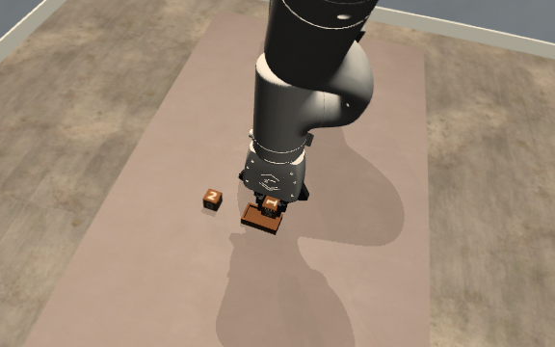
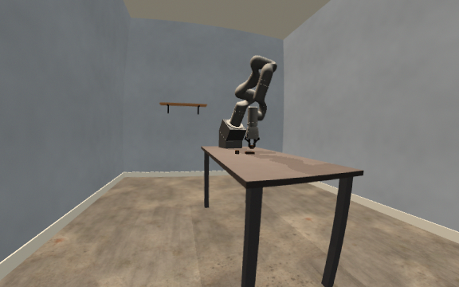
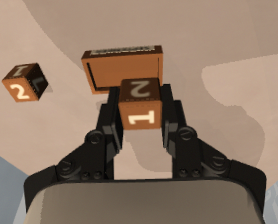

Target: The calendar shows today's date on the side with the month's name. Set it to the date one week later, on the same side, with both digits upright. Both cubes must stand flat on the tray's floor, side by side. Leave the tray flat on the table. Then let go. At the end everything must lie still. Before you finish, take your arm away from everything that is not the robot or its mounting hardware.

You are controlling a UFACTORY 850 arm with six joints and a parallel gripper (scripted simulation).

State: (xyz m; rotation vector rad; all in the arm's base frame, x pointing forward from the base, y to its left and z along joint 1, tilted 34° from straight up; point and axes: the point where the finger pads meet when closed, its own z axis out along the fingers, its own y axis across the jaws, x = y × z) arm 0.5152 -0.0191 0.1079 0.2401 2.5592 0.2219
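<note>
Right now my hand is 6 cm above the wooden tray and 2 cm to the left of it. Also, from my hand: wooden cube (12 cm to the right, 6 cm below, 2 cm behind).
</note>
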